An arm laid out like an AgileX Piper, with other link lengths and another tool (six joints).
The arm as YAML. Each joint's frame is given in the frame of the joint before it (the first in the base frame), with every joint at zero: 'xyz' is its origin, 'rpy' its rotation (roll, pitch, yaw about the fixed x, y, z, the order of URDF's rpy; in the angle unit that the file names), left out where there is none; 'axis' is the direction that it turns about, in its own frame. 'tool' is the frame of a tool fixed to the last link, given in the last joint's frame.
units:
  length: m
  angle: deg
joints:
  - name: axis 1
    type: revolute
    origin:
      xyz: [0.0, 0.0, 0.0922]
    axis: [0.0, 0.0, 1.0]
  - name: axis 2
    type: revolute
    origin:
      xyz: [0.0, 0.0, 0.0]
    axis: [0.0, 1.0, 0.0]
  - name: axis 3
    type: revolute
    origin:
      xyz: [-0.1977, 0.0, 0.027]
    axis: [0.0, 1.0, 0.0]
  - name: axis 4
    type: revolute
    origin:
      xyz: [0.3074, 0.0, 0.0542]
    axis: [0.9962, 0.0, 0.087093]
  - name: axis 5
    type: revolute
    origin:
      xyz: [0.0, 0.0, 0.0]
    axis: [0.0, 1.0, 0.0]
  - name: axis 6
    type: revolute
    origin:
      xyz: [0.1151, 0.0, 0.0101]
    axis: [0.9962, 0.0, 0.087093]
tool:
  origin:
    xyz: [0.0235, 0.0, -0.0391]
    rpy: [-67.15, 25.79, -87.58]
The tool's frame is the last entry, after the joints.
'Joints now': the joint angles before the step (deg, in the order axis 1, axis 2, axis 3, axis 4, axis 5, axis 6). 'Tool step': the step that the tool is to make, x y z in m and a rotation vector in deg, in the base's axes. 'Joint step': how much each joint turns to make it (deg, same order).
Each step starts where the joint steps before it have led.
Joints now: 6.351, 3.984, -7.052, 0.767, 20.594, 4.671
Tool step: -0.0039, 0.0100, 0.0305, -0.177, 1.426, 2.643
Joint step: 2.514, 4.759, -8.082, 0.163, 4.761, -0.139
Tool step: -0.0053, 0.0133, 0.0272, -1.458, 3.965, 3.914
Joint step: 3.585, 6.573, -9.345, 0.048, 6.944, -0.750
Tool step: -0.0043, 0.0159, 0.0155, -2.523, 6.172, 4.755
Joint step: 4.236, 7.613, -8.540, 0.090, 7.545, -1.012
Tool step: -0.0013, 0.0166, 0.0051, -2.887, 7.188, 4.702
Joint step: 3.852, 8.201, -7.246, 0.614, 6.797, -1.132
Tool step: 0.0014, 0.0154, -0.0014, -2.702, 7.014, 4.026
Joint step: 2.872, 7.957, -5.917, 1.138, 5.514, -1.165
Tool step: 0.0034, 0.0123, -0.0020, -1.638, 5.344, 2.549
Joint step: 1.712, 6.543, -4.673, 1.190, 3.709, -0.576
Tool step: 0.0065, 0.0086, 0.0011, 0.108, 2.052, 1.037
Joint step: 0.511, 4.280, -3.233, 1.246, 0.788, -0.350
